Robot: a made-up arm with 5 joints.
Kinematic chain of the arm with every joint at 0, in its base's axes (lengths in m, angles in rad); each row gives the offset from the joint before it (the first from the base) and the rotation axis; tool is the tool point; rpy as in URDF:
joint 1: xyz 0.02 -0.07 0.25 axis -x
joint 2: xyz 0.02 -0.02 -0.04 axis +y
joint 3: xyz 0 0.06 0.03 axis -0.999 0.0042 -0.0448
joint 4: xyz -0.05 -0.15 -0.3 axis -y
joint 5: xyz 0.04 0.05 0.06 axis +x
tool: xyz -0.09 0 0.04 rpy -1.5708 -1.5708 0
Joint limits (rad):
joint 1: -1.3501..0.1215
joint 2: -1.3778..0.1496
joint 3: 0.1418..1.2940
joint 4: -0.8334..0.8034
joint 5: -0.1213..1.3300
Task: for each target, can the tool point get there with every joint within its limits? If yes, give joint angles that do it. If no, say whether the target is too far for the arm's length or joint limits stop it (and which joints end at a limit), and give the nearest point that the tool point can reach.
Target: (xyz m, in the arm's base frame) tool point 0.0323 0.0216 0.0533
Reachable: yes | joints -1.1857 -0.3376 0.3639 -0.5688 0.7313
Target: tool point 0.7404 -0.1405 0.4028
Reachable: no: too far | nearest point 0.1857 -0.1608 0.1812 | short by 0.598 m
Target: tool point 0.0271 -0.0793 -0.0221
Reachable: yes | joints -0.5002 -0.6671 0.3281 0.3182 0.3765
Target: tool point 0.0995 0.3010 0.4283
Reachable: no: joint limits stop it (at a limit: joint 1, joint 3, joint 5) | nearest point 0.0910 0.1863 0.1025 | short by 0.346 m
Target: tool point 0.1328 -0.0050 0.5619
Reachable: no: joint limits stop it (at a limit: joint 1, joint 2, joint 3) | nearest point 0.0183 -0.2459 0.3308 | short by 0.353 m
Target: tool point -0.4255 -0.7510 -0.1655
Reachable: no: too far | nearest point -0.1002 -0.3273 0.0930 | short by 0.593 m
